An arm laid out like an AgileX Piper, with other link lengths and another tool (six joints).
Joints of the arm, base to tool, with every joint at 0 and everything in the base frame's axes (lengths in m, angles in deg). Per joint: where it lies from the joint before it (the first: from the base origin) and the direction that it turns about. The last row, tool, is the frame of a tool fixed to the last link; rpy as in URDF.
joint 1: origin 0.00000 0.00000 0.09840 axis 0 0 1
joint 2: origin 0.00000 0.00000 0.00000 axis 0 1 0
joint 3: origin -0.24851 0.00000 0.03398 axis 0 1 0
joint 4: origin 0.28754 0.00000 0.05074 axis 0.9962 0 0.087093
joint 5: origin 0.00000 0.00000 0.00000 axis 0 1 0
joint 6: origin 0.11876 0.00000 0.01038 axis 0.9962 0 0.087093
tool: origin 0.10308 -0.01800 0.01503 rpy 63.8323 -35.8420 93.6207
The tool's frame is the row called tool.
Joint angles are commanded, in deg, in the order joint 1, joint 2, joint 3, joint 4, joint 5, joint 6. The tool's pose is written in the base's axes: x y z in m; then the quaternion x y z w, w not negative. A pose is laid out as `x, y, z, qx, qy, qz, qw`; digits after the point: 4 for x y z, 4 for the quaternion.
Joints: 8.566 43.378 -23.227 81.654 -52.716 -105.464
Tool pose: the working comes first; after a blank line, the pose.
Where each joint sits with the arm in this pose, in the base's axes (m; each line is computed from the numbers above, not from the rounded line before):
joint 1: 0.0000 0.0000 0.0984
joint 2: 0.0000 0.0000 0.0984
joint 3: -0.1555 -0.0234 0.2938
joint 4: 0.1287 0.0194 0.2424
joint 5: 0.1287 0.0194 0.2424
joint 6: 0.2151 -0.0625 0.2368
the tool: 0.2829 -0.1431 0.2466

0.2829, -0.1431, 0.2466, 0.5541, 0.2108, 0.3337, 0.7329
